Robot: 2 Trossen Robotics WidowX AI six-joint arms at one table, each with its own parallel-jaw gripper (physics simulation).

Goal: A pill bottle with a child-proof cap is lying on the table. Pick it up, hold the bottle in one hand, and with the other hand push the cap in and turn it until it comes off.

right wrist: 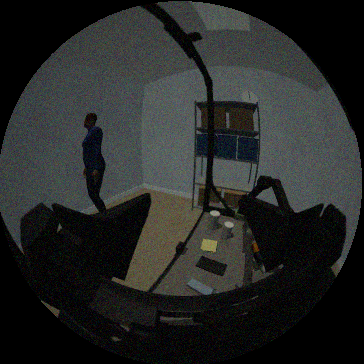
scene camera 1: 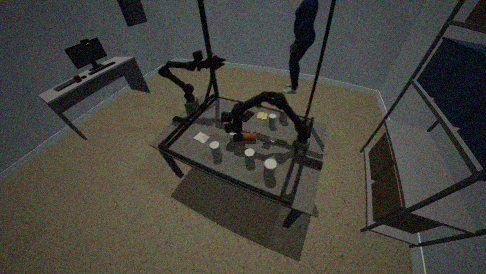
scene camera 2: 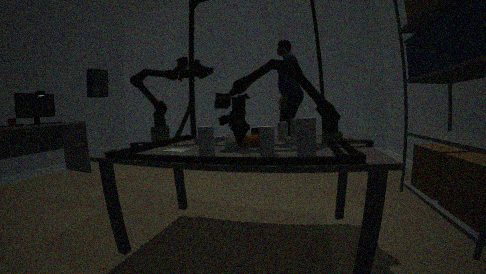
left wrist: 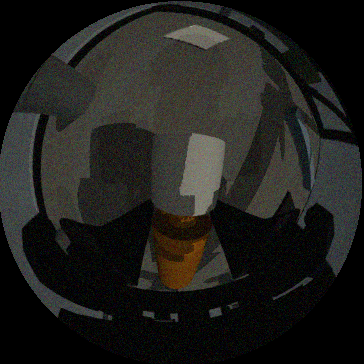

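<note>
The orange pill bottle lies on its side at table level. Its white cap points away from the left wrist camera, toward the picture's left in scene camera 1. My left gripper points down and is shut on the bottle, one finger on each side where the orange body meets the cap. The fingers hide part of the bottle in both scene views. My right gripper is open and empty, high above the table's far left side.
Several white-topped cylinders stand on the table around the bottle. A pale paper lies left of it. A yellow note, a dark flat object and a bluish one lie farther back.
</note>
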